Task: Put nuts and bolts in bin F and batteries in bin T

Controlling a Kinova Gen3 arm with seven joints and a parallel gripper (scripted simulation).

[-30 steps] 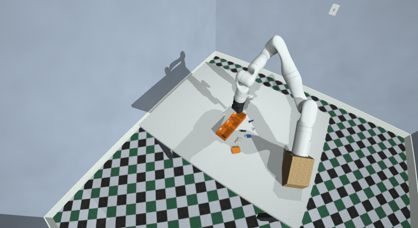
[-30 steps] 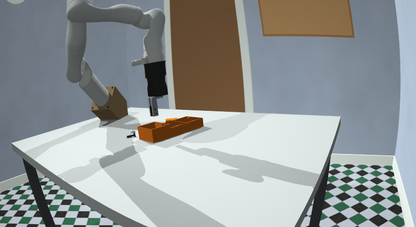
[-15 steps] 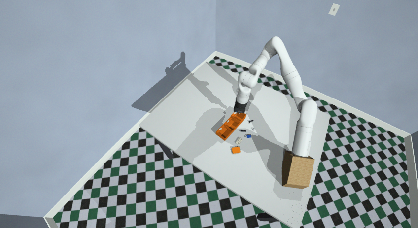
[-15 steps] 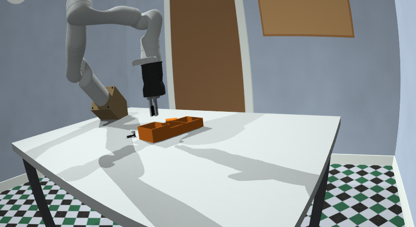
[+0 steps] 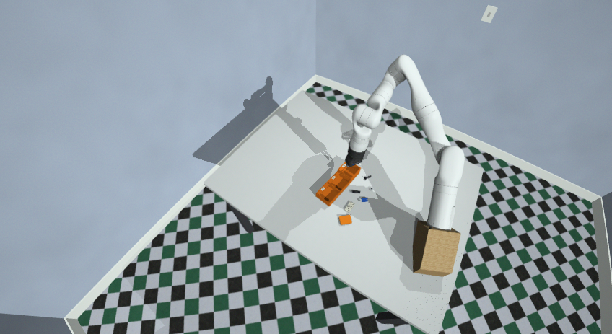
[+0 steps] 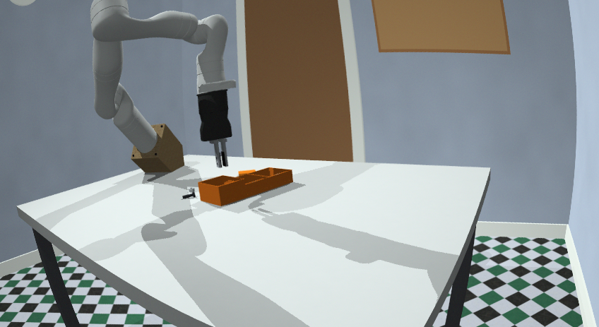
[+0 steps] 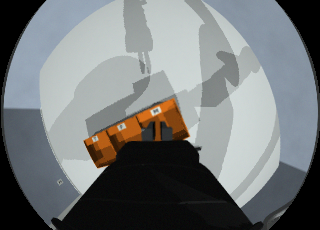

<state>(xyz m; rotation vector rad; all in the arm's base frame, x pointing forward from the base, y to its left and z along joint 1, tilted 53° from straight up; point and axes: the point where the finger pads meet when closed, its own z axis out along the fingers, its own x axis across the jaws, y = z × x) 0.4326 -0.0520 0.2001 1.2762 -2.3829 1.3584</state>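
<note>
My gripper is now 20 mm short of the orange bin, 70 mm to the right of it and 70 mm above it. Also, from my hand: bolt 100 mm behind, 10 mm to the right, 90 mm below; then grey nut 140 mm behind, 40 mm to the left, 90 mm below; then black cylinder 70 mm behind, 90 mm to the left, 90 mm below.
</note>
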